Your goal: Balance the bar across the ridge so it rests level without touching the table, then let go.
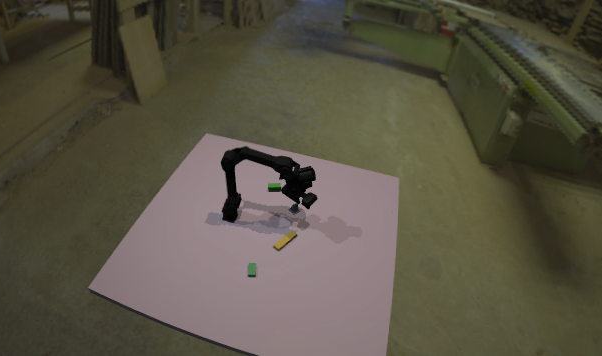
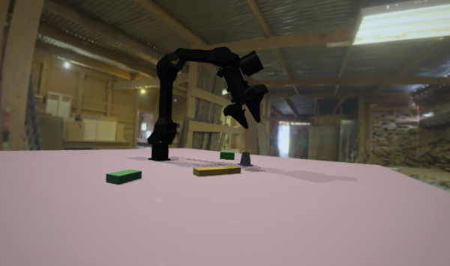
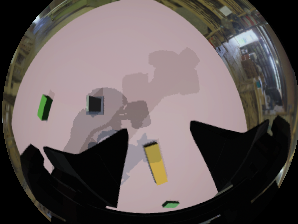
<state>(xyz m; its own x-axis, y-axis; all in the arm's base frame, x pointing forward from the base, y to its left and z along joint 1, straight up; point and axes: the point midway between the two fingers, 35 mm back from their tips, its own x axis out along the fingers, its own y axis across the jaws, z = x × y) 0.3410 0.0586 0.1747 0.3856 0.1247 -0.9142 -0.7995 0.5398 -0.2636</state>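
The yellow bar is 50 mm behind my gripper tip, 120 mm to the right of it and 140 mm below it. Also, from my gripper tip: green block: 140 mm behind, 340 mm to the right, 140 mm below.
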